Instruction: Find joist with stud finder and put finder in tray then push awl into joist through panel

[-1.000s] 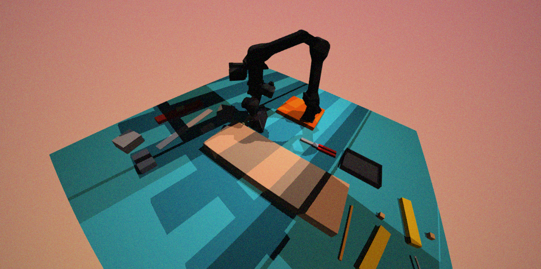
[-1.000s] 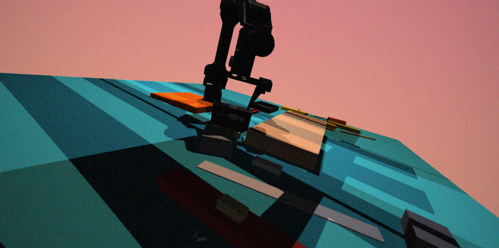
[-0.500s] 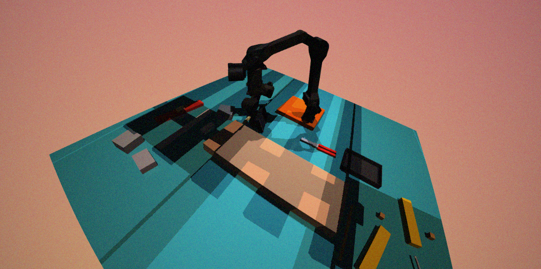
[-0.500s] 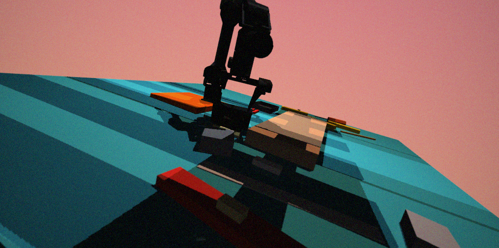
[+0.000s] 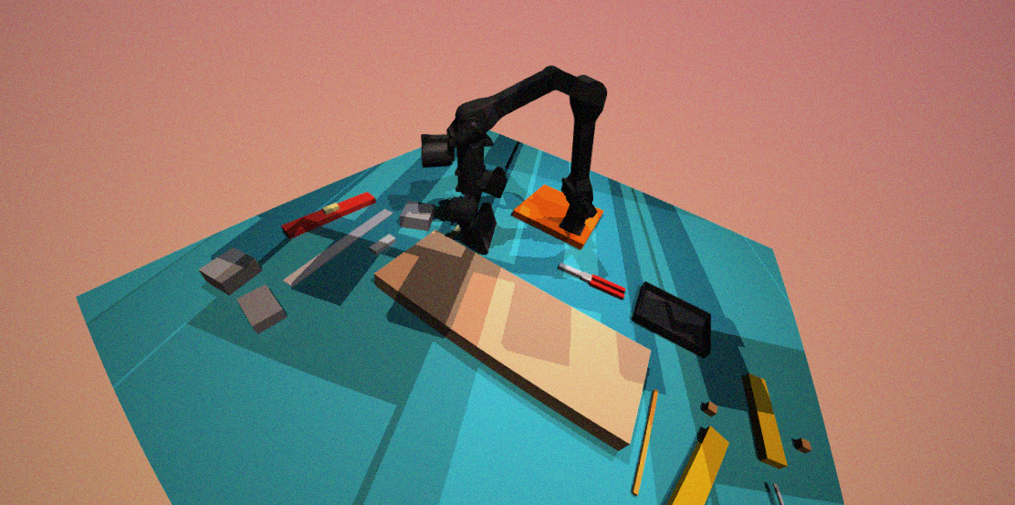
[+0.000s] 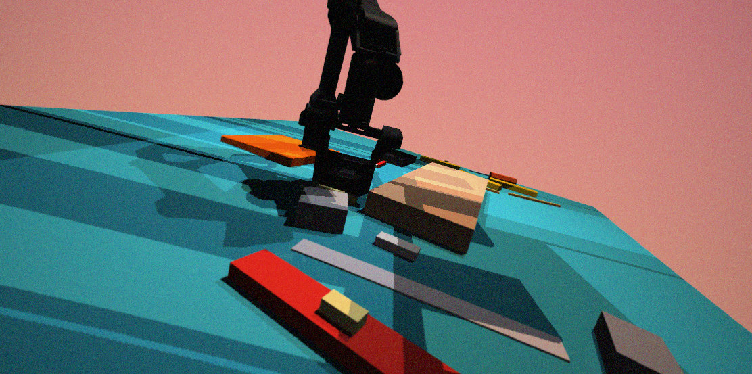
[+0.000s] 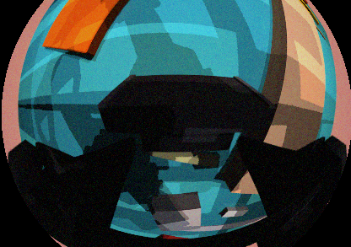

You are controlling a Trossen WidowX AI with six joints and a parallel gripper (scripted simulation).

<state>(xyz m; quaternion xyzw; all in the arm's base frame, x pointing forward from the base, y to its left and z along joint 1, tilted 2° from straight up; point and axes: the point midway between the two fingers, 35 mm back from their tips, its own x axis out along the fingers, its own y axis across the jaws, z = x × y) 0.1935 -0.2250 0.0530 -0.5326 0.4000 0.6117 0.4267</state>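
The stud finder lies 20 mm below my gripper tip, 10 mm to the left of it and 10 mm ahead of it. Also, from my gripper tip: white block: 160 mm ahead, 140 mm to the right, 40 mm below; green light: 30 mm below, 30 mm ahead; awl: 40 mm below, 30 mm to the right, 20 mm behind.
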